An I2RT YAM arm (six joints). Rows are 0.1 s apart.
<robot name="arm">
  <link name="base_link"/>
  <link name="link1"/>
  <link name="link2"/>
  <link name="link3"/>
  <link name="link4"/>
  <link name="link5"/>
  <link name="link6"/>
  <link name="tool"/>
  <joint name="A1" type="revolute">
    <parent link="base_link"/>
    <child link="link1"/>
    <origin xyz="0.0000 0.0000 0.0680" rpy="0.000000 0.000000 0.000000"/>
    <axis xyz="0 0 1"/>
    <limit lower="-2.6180" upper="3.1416"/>
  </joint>
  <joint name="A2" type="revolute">
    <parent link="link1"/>
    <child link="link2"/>
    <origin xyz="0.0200 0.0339 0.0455" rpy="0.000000 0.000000 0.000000"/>
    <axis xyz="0 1 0"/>
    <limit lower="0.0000" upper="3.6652"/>
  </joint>
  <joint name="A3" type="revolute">
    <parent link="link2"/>
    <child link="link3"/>
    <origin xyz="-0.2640 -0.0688 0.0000" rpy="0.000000 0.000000 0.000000"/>
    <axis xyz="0 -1 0"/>
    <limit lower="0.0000" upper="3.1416"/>
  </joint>
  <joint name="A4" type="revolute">
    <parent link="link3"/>
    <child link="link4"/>
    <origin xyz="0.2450 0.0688 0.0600" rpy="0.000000 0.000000 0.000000"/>
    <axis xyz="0 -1 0"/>
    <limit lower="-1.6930" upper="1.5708"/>
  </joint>
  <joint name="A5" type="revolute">
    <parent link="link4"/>
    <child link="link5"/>
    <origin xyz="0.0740 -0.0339 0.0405" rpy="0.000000 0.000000 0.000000"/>
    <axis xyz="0 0 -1"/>
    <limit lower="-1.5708" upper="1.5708"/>
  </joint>
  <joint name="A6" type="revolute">
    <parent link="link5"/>
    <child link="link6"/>
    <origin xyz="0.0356 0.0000 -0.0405" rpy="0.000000 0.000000 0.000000"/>
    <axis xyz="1 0 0"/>
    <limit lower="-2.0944" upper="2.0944"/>
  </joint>
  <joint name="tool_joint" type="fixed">
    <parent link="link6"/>
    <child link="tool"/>
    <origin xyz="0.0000 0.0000 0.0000" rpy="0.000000 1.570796 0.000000"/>
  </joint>
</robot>
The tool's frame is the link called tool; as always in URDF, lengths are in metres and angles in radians.
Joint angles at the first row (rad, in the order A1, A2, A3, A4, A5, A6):
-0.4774, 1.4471, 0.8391, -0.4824, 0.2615, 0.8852
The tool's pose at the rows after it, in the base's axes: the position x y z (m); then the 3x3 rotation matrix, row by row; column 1 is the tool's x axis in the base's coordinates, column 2 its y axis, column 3 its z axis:
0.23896 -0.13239 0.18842; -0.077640 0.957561 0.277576; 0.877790 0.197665 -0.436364; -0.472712 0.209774 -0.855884
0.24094 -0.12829 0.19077; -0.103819 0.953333 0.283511; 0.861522 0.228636 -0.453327; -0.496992 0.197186 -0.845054
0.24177 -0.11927 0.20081; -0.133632 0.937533 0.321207; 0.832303 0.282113 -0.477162; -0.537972 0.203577 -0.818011
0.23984 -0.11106 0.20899; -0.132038 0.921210 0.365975; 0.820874 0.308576 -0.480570; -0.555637 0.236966 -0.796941
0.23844 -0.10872 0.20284; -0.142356 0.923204 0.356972; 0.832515 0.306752 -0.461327; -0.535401 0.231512 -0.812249
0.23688 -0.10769 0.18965; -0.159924 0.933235 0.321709; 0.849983 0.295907 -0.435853; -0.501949 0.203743 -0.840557
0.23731 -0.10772 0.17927; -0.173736 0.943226 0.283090; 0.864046 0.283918 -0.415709; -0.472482 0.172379 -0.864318
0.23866 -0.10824 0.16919; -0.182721 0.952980 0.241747; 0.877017 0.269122 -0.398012; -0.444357 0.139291 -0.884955
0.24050 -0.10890 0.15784; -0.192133 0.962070 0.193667; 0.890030 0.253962 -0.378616; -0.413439 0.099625 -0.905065
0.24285 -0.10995 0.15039; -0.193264 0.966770 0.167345; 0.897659 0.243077 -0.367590; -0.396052 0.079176 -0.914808
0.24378 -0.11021 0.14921; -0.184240 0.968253 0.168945; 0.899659 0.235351 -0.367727; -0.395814 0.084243 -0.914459
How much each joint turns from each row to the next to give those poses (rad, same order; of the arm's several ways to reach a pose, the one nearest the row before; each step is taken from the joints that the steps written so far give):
0.0057, 0.0012, -0.0001, 0.0008, 0.0042, -0.0004
0.0195, -0.0077, 0.0000, 0.0046, 0.0221, -0.0202
0.0343, -0.0412, -0.0030, 0.0068, 0.0229, -0.0286
0.0252, -0.0454, -0.0118, 0.0092, -0.0019, 0.0015
0.0046, 0.0054, -0.0153, -0.0031, -0.0126, 0.0096
0.0000, 0.0274, -0.0213, -0.0042, -0.0107, 0.0114
-0.0001, 0.0348, -0.0050, -0.0118, -0.0042, 0.0111
0.0000, 0.0404, 0.0007, -0.0118, -0.0007, 0.0137
0.0004, 0.0488, 0.0039, -0.0130, 0.0004, 0.0145
-0.0003, 0.0359, 0.0053, -0.0008, -0.0004, 0.0107
0.0003, 0.0057, 0.0000, 0.0073, -0.0004, 0.0091

